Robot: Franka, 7 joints.
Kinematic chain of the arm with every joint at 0, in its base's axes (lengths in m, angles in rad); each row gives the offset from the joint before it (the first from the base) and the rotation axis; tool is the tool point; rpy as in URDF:
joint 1: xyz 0 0 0.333 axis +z
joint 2: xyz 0 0 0 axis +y
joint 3: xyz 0 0 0.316 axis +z
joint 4: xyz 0.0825 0 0 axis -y
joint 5: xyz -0.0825 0 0.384 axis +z
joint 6: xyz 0 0 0 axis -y
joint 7: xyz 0.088 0 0 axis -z
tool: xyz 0 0 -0.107 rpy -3.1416 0 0
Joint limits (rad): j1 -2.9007..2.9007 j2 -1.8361..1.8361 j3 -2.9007..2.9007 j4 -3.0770..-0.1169 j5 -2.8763..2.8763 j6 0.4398..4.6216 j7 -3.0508..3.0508
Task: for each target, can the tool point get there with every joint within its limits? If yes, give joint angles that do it. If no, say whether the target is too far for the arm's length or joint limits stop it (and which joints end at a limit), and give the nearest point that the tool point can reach.
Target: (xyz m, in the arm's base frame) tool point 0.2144 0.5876 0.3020
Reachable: yes | joints 2.1099 0.6270 -0.8828 -1.9235 1.7860 2.8134 -1.3612
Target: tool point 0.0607 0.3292 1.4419
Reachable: no: too far | nearest point 0.0450 0.2438 1.1543 | short by 0.300 m
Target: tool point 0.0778 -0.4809 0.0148
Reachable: yes | joints 0.9641 -1.5386 -2.1195 -1.4852 -0.8570 0.8426 -1.4810
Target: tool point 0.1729 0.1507 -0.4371
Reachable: no: joint limits stop it (at a limit: joint 2) | nearest point 0.1781 0.1553 -0.3587 | short by 0.079 m
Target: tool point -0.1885 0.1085 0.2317
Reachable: yes | joints 0.5578 0.1573 1.6630 -2.8318 0.5769 1.3548 -1.4860
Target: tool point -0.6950 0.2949 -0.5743
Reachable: no: too far | nearest point -0.5225 0.2217 -0.2783 | short by 0.350 m
